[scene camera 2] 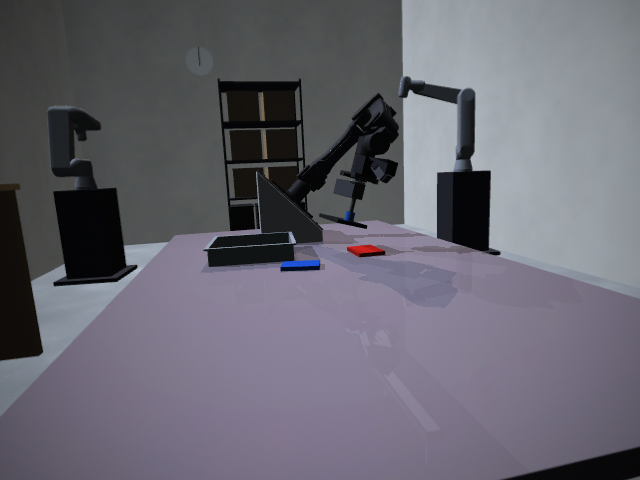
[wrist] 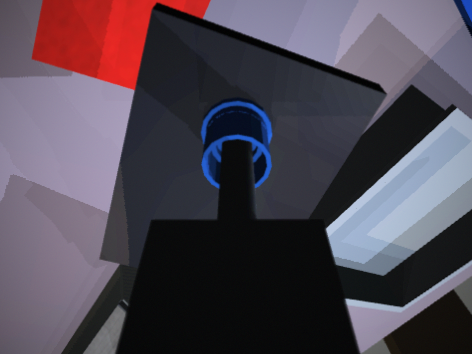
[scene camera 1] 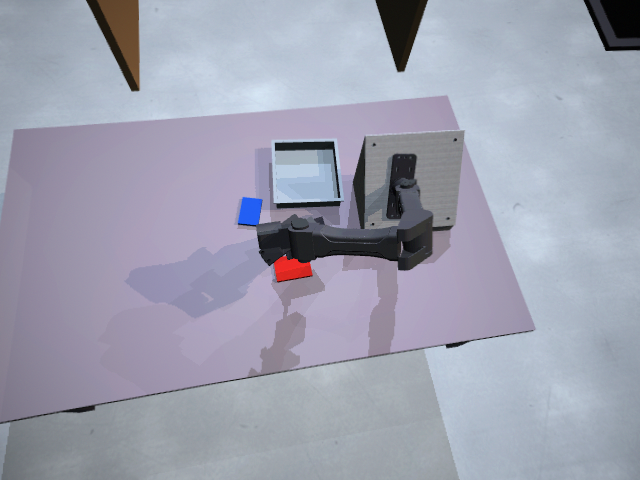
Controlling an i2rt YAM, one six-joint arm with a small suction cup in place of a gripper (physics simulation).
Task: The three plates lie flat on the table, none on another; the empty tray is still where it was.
My suction cup [scene camera 2: 354, 189] holds a dark grey plate [wrist: 318, 113], clear of everything else. A red plate [scene camera 1: 286, 270] and a grey tray [scene camera 1: 306, 172] rest on the table.
The red plate shows as well in the wrist view [wrist: 108, 47]. The grey tray shows as well in scene camera 2 [scene camera 2: 266, 247] and in the wrist view [wrist: 390, 213]. My suction cup is seen too in the wrist view [wrist: 235, 118].
